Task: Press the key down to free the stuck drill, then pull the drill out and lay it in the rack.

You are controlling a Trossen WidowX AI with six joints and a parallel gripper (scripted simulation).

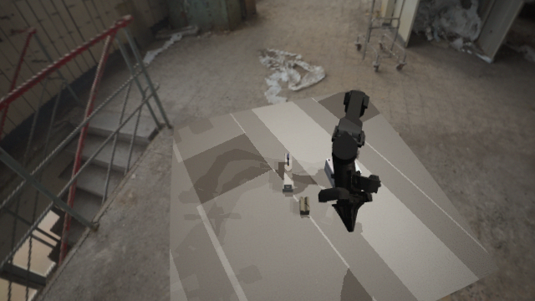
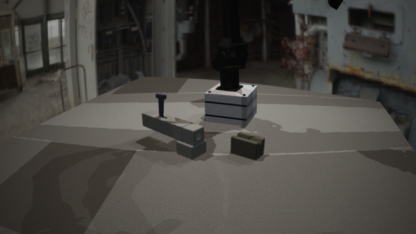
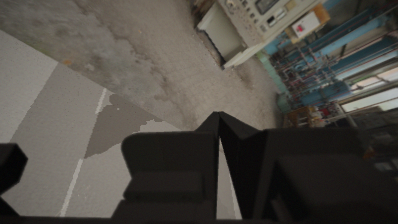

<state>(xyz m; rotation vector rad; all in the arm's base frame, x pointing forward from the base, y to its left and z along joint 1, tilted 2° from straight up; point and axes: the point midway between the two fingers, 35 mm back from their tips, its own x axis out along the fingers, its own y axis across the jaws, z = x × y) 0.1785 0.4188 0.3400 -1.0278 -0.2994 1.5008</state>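
Now: gripper tip 60 mm short of the dark blue T-shaped key, 510 mm to the left of it and 320 mm above it. Round my gripper tip: drill: 70 mm ahead, 460 mm to the right, 360 mm below; dark rack: 30 mm ahead, 300 mm to the right, 390 mm below; grey fixture block: 70 mm ahead, 480 mm to the right, 370 mm below.
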